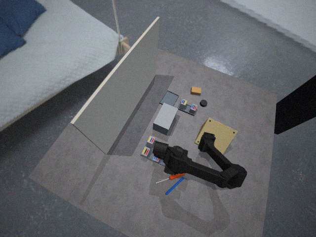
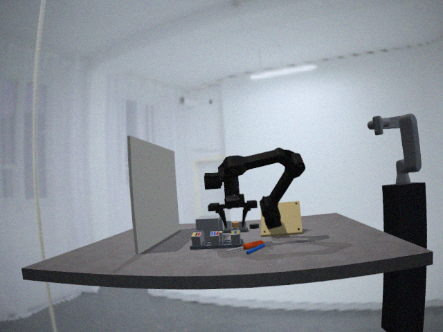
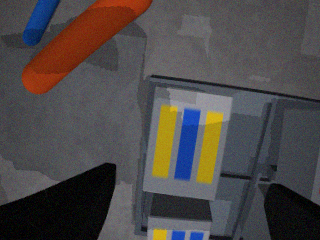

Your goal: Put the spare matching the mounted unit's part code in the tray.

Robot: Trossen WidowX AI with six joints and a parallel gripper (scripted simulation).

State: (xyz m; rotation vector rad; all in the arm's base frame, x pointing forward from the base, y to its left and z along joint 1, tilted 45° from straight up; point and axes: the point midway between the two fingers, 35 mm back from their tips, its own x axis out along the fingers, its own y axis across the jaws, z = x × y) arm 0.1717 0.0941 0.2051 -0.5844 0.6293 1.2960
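Right now my gripper tip is 430 mm to the left of the flat dark grey tray, 130 mm short of it and 70 mm above it. Also, from my gripper tip: tall grey panel 340 mm ahead, 270 mm to the right, 150 mm above; mounted unit 240 mm to the right, 110 mm ahead, 20 mm below; blue pen 110 mm to the left, 70 mm below, 70 mm behind.
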